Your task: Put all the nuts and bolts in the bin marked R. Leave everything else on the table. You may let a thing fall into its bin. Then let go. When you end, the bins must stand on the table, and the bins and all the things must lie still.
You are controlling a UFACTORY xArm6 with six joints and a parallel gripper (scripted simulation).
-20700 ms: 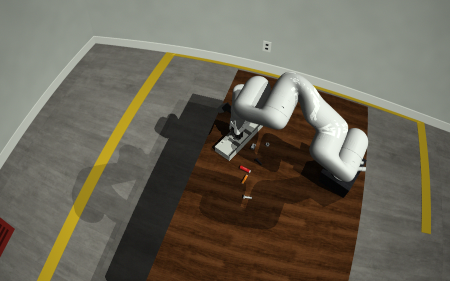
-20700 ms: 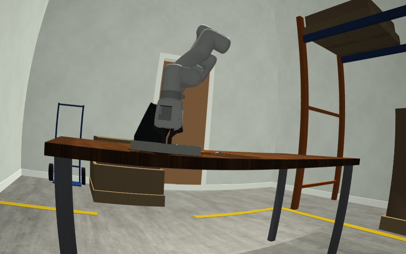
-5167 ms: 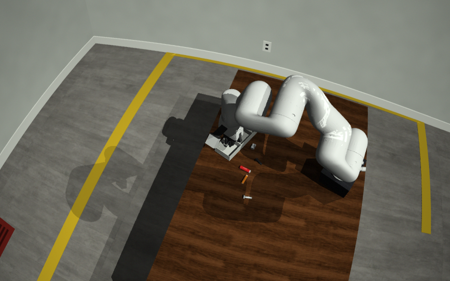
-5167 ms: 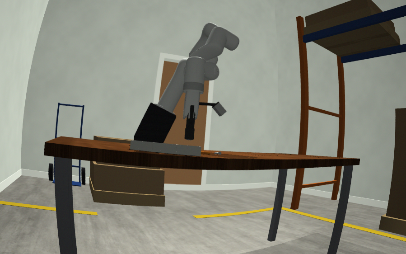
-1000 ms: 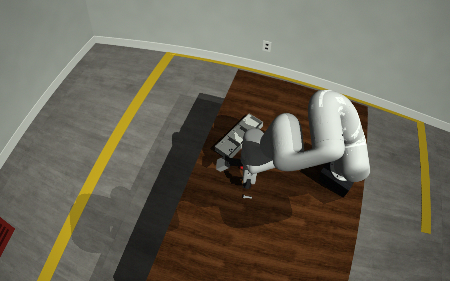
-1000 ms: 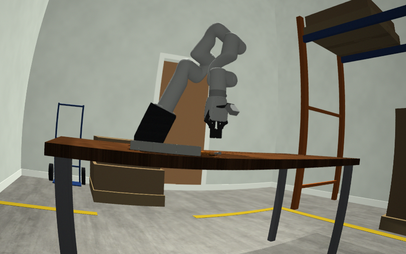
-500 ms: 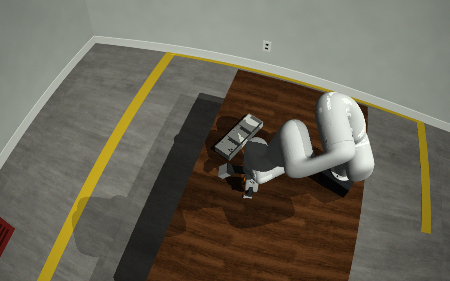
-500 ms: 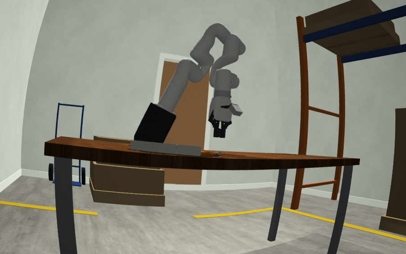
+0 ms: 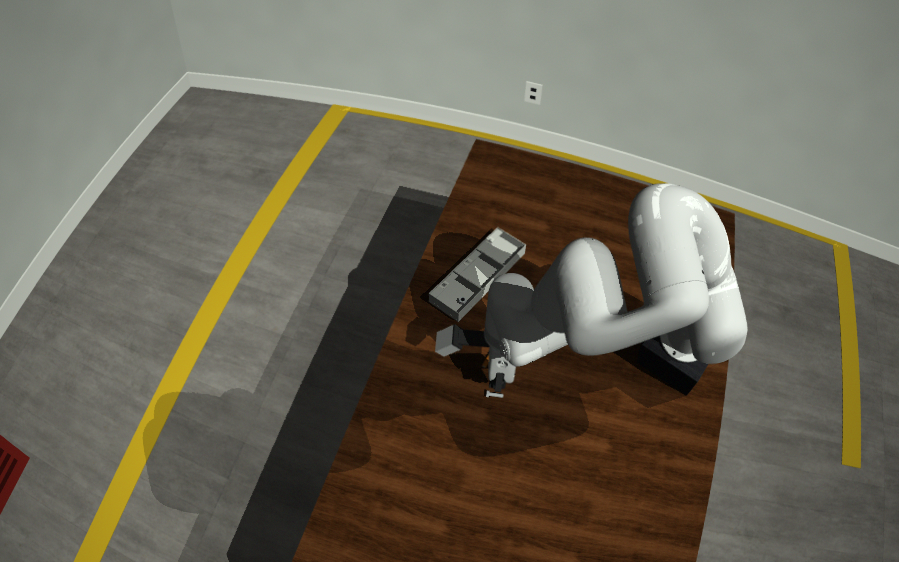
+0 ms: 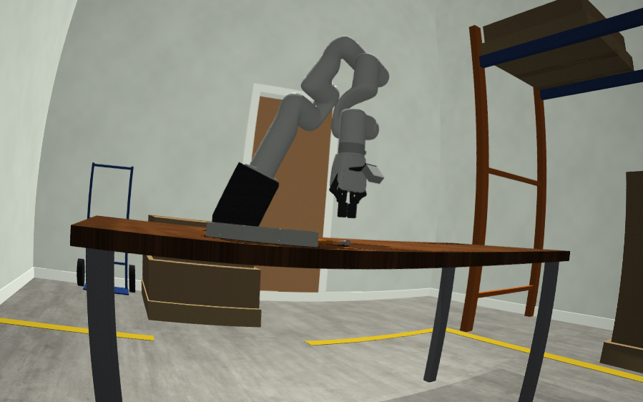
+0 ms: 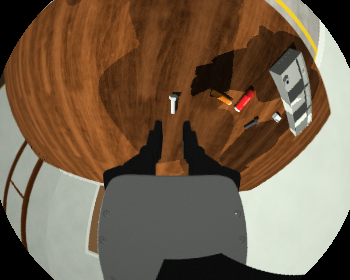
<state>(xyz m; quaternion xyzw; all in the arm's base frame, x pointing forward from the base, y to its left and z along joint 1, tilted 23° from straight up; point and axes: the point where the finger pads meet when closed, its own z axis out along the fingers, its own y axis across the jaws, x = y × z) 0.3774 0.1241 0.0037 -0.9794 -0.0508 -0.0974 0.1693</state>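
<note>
My gripper is now 10 mm short of the silver bolt and 90 mm above it. Round my hand: dark bolt: 190 mm to the right, 90 mm below; red cylinder: 40 mm ahead, 130 mm to the right, 90 mm below; orange stick: 30 mm ahead, 80 mm to the right, 90 mm below.
</note>
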